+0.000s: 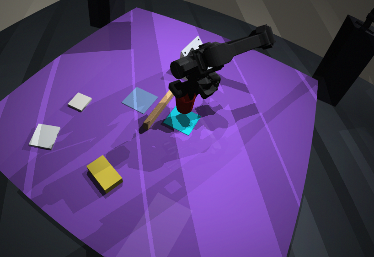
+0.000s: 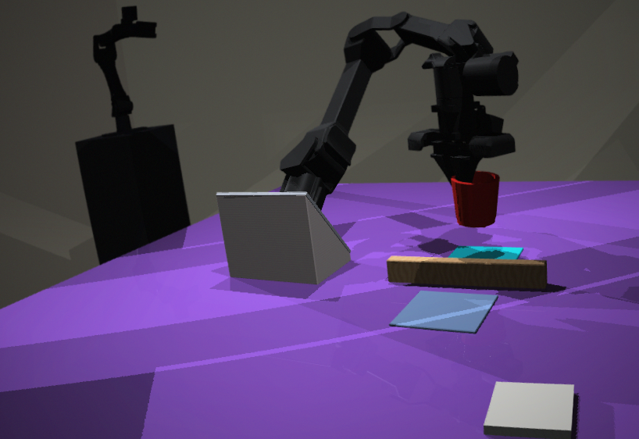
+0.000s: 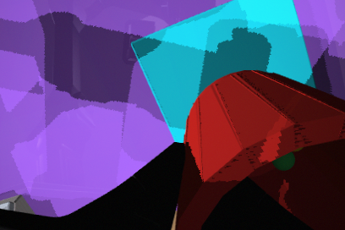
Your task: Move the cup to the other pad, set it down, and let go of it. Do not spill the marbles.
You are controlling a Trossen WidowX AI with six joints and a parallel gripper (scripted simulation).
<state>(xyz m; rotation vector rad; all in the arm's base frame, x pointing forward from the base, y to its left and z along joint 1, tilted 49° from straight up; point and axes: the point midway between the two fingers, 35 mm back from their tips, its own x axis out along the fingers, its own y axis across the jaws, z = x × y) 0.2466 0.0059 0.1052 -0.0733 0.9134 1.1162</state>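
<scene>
Now: the green marble 4 cm to the right of my gripper tip, 3 cm ahead of it and 2 cm below it. Also, from my gripper tip: wooden bar 11 cm to the right, 9 cm below, 2 cm ahead; then cyan pad 11 cm below, 3 cm ahead, 2 cm to the right; then red cup 2 cm to the right, 2 cm ahead.
</scene>
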